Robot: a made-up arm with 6 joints. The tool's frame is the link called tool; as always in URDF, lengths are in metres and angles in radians. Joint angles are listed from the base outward.
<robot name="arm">
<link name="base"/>
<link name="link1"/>
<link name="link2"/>
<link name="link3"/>
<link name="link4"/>
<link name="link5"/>
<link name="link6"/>
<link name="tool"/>
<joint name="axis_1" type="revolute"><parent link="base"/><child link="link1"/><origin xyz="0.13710 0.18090 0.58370" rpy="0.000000 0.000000 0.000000"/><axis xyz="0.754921 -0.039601 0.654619"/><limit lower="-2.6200" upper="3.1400"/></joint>
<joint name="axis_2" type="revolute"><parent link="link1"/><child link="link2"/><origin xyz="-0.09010 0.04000 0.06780" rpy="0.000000 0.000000 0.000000"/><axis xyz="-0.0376 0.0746 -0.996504"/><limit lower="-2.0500" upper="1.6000"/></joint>
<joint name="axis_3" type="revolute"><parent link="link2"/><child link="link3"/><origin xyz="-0.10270 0.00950 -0.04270" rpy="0.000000 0.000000 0.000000"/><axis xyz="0 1 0"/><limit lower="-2.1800" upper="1.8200"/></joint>
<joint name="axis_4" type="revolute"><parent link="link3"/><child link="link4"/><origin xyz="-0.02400 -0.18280 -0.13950" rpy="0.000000 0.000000 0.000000"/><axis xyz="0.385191 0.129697 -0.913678"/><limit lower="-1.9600" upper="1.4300"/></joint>
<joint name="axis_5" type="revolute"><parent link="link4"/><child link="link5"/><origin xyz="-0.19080 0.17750 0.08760" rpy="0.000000 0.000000 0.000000"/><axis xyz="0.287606 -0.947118 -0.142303"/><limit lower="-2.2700" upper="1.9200"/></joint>
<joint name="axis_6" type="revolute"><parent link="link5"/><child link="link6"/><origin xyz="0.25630 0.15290 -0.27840" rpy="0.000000 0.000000 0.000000"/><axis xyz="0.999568 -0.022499 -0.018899"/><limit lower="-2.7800" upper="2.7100"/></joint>
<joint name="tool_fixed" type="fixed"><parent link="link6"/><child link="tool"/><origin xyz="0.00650 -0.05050 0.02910" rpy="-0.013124 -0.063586 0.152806"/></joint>
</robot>
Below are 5 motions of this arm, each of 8 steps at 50 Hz.
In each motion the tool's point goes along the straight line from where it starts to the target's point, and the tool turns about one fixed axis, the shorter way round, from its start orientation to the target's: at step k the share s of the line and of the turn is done. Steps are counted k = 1, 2, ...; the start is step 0. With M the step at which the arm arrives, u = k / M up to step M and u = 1 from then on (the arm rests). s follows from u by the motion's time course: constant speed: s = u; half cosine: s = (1 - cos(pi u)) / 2; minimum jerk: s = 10 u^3 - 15 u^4 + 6 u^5.
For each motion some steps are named. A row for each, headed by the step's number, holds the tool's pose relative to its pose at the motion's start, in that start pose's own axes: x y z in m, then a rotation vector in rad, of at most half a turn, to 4 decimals.
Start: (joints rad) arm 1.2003 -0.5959 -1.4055 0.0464 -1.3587 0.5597
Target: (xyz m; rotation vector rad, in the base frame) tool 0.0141 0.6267 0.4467 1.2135 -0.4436 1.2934
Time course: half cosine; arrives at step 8
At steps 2, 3, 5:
2: 0.0016 -0.0033 0.0003 -0.0057 -0.0012 -0.0056
3: 0.0033 -0.0070 0.0006 -0.0120 -0.0026 -0.0118
5: 0.0075 -0.0156 0.0015 -0.0269 -0.0058 -0.0264

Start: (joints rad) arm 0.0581 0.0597 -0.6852 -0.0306 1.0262 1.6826
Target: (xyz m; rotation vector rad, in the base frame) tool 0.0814 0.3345 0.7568 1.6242 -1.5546 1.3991
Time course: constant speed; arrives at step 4
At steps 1, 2, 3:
1: 0.0015 0.0012 0.0002 0.0049 -0.0069 -0.0013
2: 0.0029 0.0024 0.0004 0.0098 -0.0139 -0.0027
3: 0.0044 0.0037 0.0006 0.0147 -0.0208 -0.0040

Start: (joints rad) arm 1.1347 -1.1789 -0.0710 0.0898 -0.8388 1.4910
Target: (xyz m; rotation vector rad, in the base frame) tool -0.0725 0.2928 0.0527 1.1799 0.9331 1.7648
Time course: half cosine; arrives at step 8
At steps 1, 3, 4, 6, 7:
1: 0.0004 0.0005 -0.0003 -0.0013 -0.0013 -0.0005
3: 0.0032 0.0044 -0.0022 -0.0107 -0.0108 -0.0040
4: 0.0052 0.0072 -0.0036 -0.0173 -0.0175 -0.0065
6: 0.0088 0.0123 -0.0061 -0.0296 -0.0299 -0.0110
7: 0.0099 0.0138 -0.0069 -0.0333 -0.0337 -0.0124

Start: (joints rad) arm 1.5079 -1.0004 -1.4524 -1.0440 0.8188 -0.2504
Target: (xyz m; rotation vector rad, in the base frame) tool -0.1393 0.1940 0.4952 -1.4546 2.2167 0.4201
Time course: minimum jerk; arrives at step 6
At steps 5, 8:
5: 0.0136 -0.0046 0.0152 -0.0178 -0.0687 -0.0436
8: 0.0141 -0.0048 0.0158 -0.0184 -0.0712 -0.0452

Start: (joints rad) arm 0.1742 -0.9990 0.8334 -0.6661 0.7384 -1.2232
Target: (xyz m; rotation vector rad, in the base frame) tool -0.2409 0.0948 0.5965 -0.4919 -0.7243 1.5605
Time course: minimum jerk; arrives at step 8
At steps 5, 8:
5: 0.0068 -0.0125 0.0052 0.0792 0.0043 -0.0295
8: 0.0094 -0.0172 0.0072 0.1093 0.0059 -0.0408

